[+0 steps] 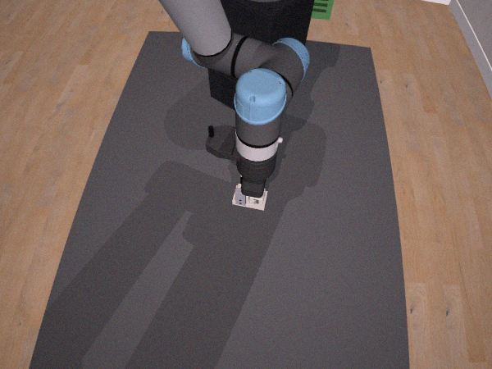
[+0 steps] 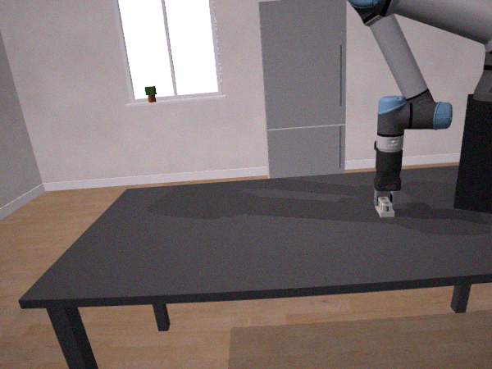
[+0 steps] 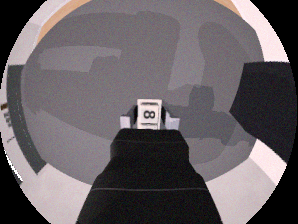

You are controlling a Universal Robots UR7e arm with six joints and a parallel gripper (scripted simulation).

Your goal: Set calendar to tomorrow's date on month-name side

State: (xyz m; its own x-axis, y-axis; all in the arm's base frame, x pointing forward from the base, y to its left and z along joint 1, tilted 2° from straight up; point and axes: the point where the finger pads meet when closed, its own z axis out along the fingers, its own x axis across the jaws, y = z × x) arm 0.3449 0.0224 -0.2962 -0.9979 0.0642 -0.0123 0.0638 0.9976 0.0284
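Now: hand 20 mm to the right of the white calendar tray and 30 mm above it.
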